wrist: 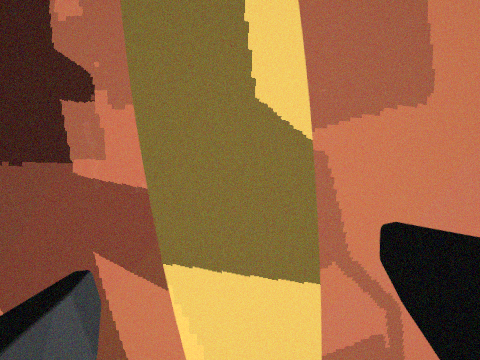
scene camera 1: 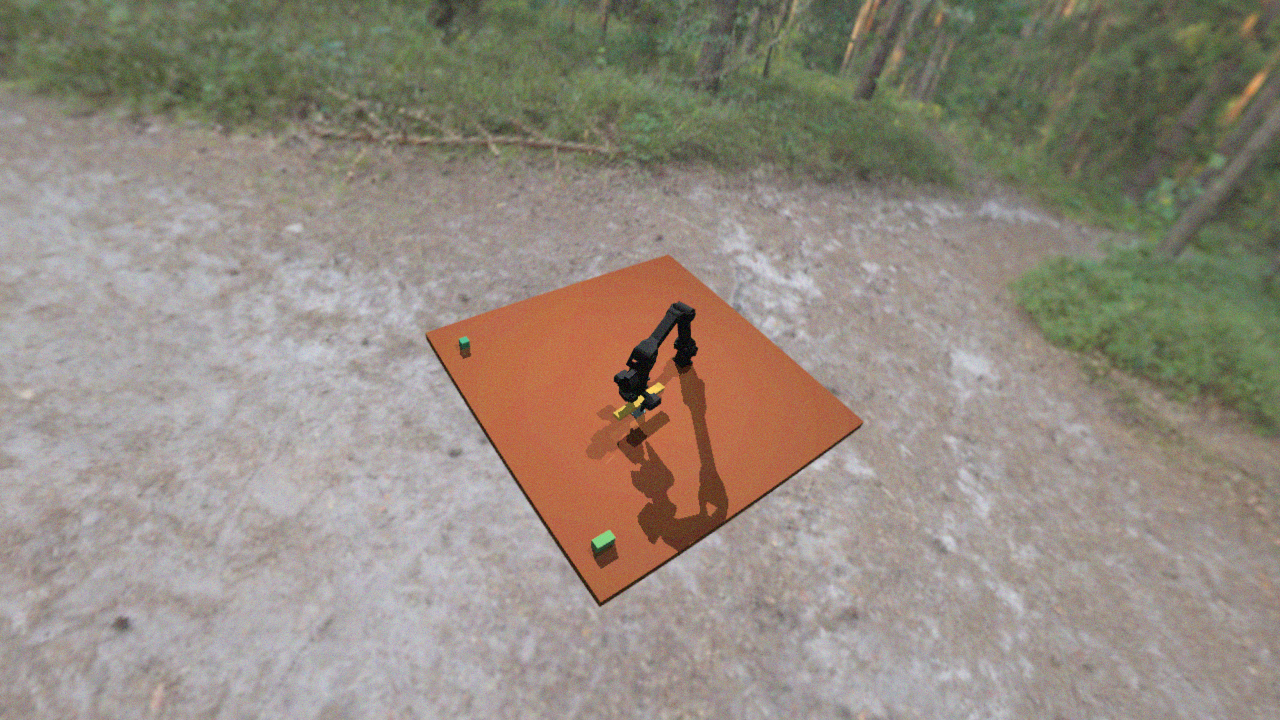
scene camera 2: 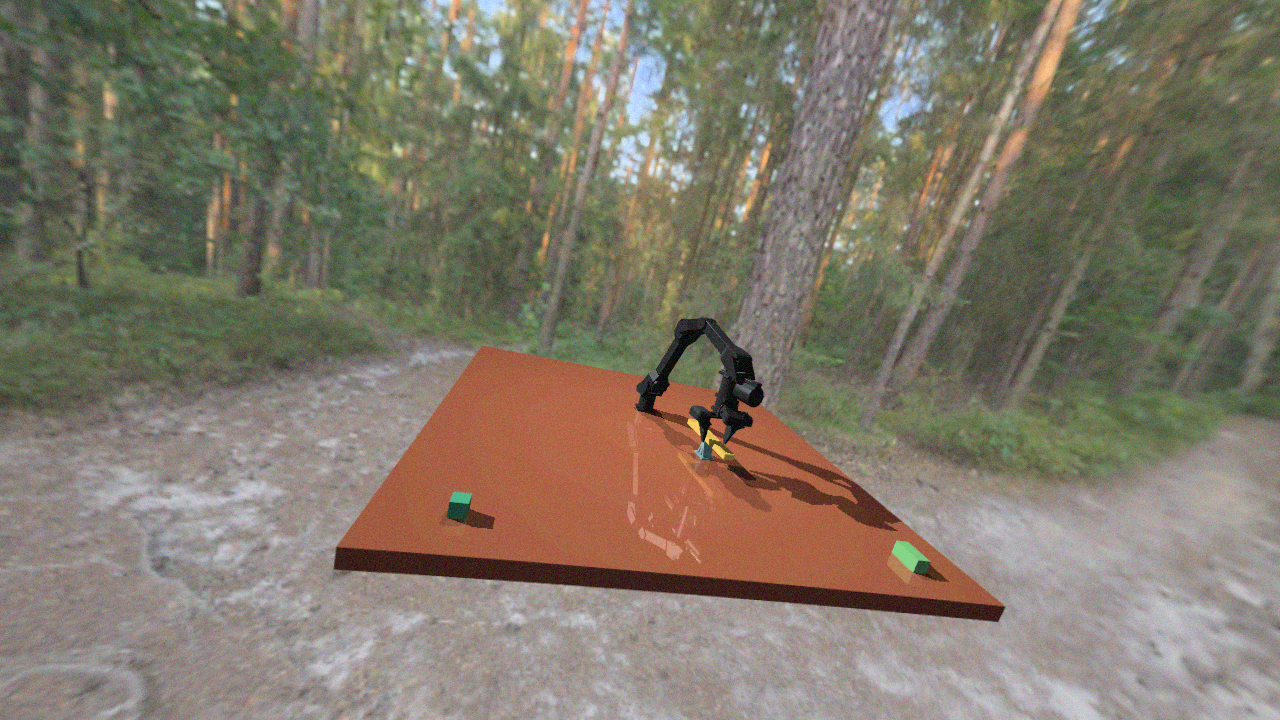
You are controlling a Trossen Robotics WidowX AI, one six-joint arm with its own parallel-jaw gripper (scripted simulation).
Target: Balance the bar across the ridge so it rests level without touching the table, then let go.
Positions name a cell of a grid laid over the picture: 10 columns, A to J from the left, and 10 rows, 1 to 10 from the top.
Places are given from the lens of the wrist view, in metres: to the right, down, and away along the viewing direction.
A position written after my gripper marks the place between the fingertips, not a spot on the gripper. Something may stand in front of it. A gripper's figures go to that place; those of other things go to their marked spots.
my gripper (wrist: F8): 0.00, 0.02, 0.09
yellow bar (wrist: E4): 0.00, -0.01, 0.07
